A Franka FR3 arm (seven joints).
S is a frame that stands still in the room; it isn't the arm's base.
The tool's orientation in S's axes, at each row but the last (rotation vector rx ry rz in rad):
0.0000, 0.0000, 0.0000
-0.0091, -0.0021, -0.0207
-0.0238, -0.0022, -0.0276
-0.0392, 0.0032, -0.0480
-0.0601, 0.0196, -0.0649
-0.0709, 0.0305, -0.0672
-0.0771, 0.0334, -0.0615
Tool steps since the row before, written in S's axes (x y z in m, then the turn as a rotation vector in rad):
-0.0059, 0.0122, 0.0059, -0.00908, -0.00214, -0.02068
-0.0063, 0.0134, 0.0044, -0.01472, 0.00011, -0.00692
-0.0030, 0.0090, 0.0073, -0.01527, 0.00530, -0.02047
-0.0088, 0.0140, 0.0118, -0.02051, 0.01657, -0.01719
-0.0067, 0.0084, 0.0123, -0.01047, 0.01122, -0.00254
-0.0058, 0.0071, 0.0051, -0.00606, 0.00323, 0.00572
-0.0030, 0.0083, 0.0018, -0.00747, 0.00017, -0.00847
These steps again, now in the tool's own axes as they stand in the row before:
-0.0059, 0.0122, 0.0059, -0.00908, -0.00214, -0.02068
-0.0066, 0.0132, 0.0045, -0.01473, -0.00013, -0.00689
-0.0032, 0.0087, 0.0075, -0.01546, 0.00536, -0.02031
-0.0095, 0.0131, 0.0123, -0.02124, 0.01623, -0.01661
-0.0075, 0.0072, 0.0126, -0.01113, 0.01066, -0.00209
-0.0064, 0.0063, 0.0054, -0.00642, 0.00240, 0.00573
-0.0036, 0.0079, 0.0023, -0.00720, 0.00038, -0.00869

